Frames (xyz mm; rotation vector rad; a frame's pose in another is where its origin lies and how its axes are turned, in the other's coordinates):
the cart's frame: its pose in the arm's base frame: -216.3 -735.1 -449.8 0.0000 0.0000 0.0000
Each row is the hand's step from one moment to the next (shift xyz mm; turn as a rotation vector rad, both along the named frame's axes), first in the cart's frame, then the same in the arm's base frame.
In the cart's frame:
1: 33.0 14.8 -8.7 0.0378 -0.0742 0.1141
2: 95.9 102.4 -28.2 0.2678 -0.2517 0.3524
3: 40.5 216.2 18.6 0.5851 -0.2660 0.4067
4: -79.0 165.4 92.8 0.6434 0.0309 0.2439
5: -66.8 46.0 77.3 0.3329 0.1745 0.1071
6: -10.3 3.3 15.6 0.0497 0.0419 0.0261
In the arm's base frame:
1: 33.0 14.8 -8.7 0.0378 -0.0742 0.1141
2: 95.9 102.4 -28.2 0.2678 -0.2517 0.3524
3: 40.5 216.2 18.6 0.5851 -0.2660 0.4067
4: -79.0 165.4 92.8 0.6434 0.0309 0.2439
5: -66.8 46.0 77.3 0.3329 0.1745 0.1071
6: -10.3 3.3 15.6 0.0497 0.0419 0.0261

